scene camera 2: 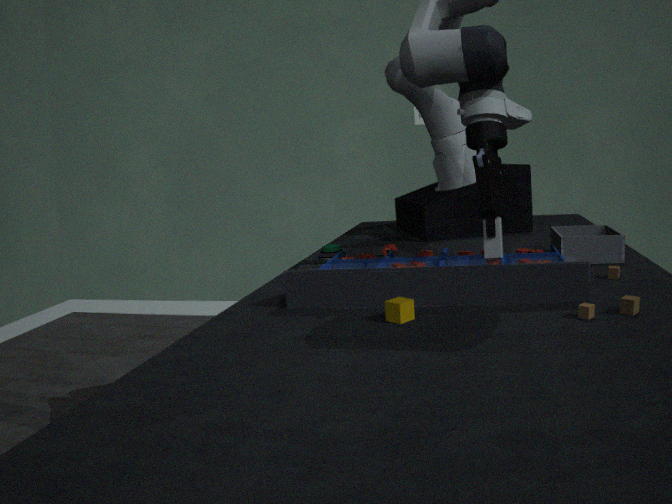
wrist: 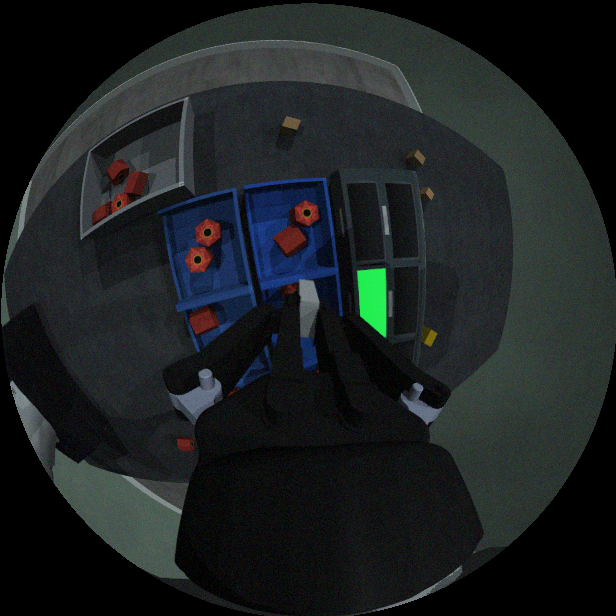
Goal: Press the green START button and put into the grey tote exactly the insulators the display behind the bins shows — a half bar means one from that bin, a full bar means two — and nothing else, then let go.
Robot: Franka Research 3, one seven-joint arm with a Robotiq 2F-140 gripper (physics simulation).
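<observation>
My gripper (scene camera 2: 492, 246) (wrist: 299, 298) is shut with nothing between its fingers. It hangs low over the row of blue bins (scene camera 2: 379, 264) (wrist: 201, 195). In the wrist view a sliver of a red insulator (wrist: 290, 287) shows just past the fingertips in the bin below. Other red insulators (wrist: 207, 232) (wrist: 306, 213) (wrist: 290, 240) lie in the bins beyond. The grey tote (scene camera 2: 588, 249) (wrist: 186, 143) holds several red insulators (wrist: 117, 171) (wrist: 136, 182). The display (wrist: 339, 229) shows one full green bar (wrist: 373, 298); its other cells are dark. The green START button (scene camera 2: 331, 248) sits at the left end of the bins.
A yellow cube (scene camera 2: 399, 309) (wrist: 428, 336) lies behind the display's dark back panel (scene camera 2: 434, 287). Tan cubes (scene camera 2: 586, 310) (scene camera 2: 629, 304) (scene camera 2: 613, 271) (wrist: 290, 123) lie near the tote side. A loose red piece (wrist: 185, 444) lies near the robot's black base (scene camera 2: 461, 208).
</observation>
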